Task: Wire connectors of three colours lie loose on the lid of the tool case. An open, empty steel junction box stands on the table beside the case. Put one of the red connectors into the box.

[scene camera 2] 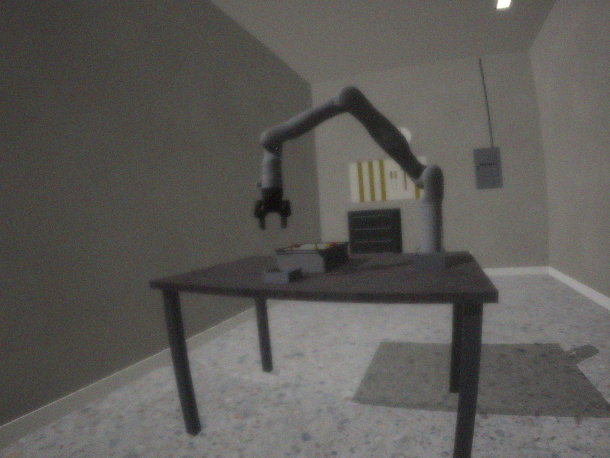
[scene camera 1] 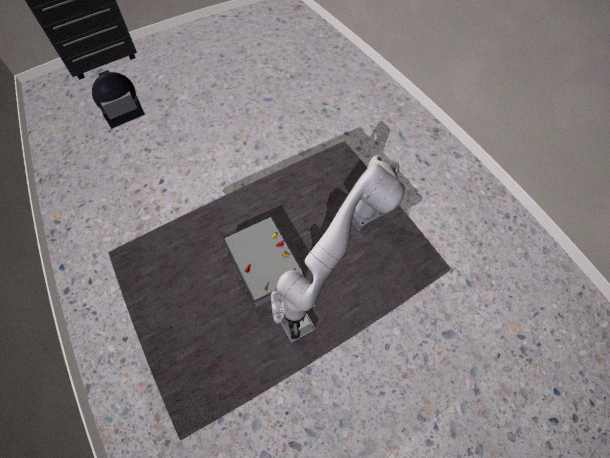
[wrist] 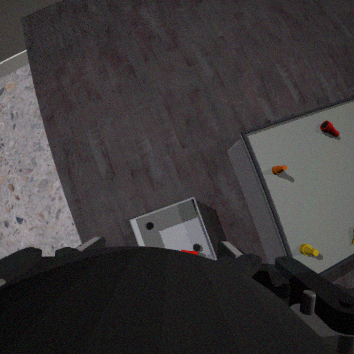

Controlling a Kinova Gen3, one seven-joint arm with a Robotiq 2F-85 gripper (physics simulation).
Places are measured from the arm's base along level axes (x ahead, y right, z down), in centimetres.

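Pixels of known places: gripper, between the fingertips: (scene camera 2: pixel 273 229); arm's base, origin of its link: (scene camera 2: pixel 430 251) (scene camera 1: pixel 365 209).
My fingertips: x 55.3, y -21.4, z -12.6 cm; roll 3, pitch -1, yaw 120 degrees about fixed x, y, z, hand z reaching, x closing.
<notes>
For each thing: its top centre in the pictures, then the offset to it from my fingertips. Level surfaces: height alone.
- steel junction box, centre of its top: (wrist: pixel 173 240) (scene camera 2: pixel 282 269) (scene camera 1: pixel 296 323) dy +0.1, dx -2.3, dz +14.7 cm
- tool case, centre of its top: (scene camera 1: pixel 261 256) (scene camera 2: pixel 313 245) dy +28.2, dx -5.8, dz +9.1 cm
- dark table, height of its surface: dz +18.5 cm
The steel junction box (scene camera 1: pixel 307 332) (scene camera 2: pixel 279 276) (wrist: pixel 167 216) stands open beside the tool case (scene camera 1: pixel 255 245) (scene camera 2: pixel 300 262) (wrist: pixel 300 205). A red connector (scene camera 1: pixel 303 319) (wrist: pixel 189 252) lies inside the box, partly hidden by the gripper in the wrist view. My gripper (scene camera 1: pixel 295 330) (scene camera 2: pixel 273 227) (wrist: pixel 160 252) is open and empty, well above the box. On the lid lie a red connector (scene camera 1: pixel 247 268) (wrist: pixel 329 128), another red one (scene camera 1: pixel 280 244), an orange one (scene camera 1: pixel 266 287) (wrist: pixel 279 170), and yellow ones (scene camera 1: pixel 274 235) (scene camera 1: pixel 285 255) (wrist: pixel 308 250).
The dark table (scene camera 1: pixel 215 360) (scene camera 2: pixel 380 285) (wrist: pixel 125 100) carries the case, the box and the arm's base (scene camera 1: pixel 367 220) (scene camera 2: pixel 431 259). The case stands higher than the box. A drawer cabinet (scene camera 1: pixel 90 30) (scene camera 2: pixel 375 230) stands on the floor away from the table.
</notes>
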